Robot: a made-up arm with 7 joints.
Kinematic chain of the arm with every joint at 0, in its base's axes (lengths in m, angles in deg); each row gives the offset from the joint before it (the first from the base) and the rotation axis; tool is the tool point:
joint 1: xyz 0 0.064 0 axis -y
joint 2: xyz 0 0.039 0 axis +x
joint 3: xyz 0 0 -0.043 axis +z
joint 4: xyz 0 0 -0.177 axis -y
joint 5: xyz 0 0 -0.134 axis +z
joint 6: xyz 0 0 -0.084 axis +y
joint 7: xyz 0 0 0 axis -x
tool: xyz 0 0 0
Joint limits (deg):
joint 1: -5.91..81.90
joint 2: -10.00..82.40
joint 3: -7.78..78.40
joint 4: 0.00..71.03
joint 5: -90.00..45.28
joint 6: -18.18..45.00
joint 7: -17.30..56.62
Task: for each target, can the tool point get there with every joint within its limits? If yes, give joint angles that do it. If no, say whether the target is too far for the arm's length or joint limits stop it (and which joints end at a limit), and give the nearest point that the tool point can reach.
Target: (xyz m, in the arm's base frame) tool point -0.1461 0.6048 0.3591
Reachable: no: too far | nearest point -0.0485 0.4465 0.1565 | short by 0.275 m
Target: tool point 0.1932 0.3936 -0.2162
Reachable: yes | joints 12.75 45.51 9.20 40.85 -61.56 2.67 2.84
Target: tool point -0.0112 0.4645 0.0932
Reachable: yes | joints 68.31 68.20 64.88 62.99 -9.96 -4.64 6.23
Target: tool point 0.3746 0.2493 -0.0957
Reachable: yes | joints 59.84 9.08 39.12 38.58 -31.58 25.33 50.01
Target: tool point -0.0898 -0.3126 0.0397
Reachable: no: joint limits stop it (at a limit: joint 1, joint 2, joint 3, joint 4) | nearest point 0.3076 0.0250 0.1625 | short by 0.536 m
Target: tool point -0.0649 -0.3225 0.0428
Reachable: no: joint limits stop it (at a limit: joint 1, joint 2, joint 3, joint 4) | nearest point 0.3076 0.0250 0.1625 | short by 0.523 m
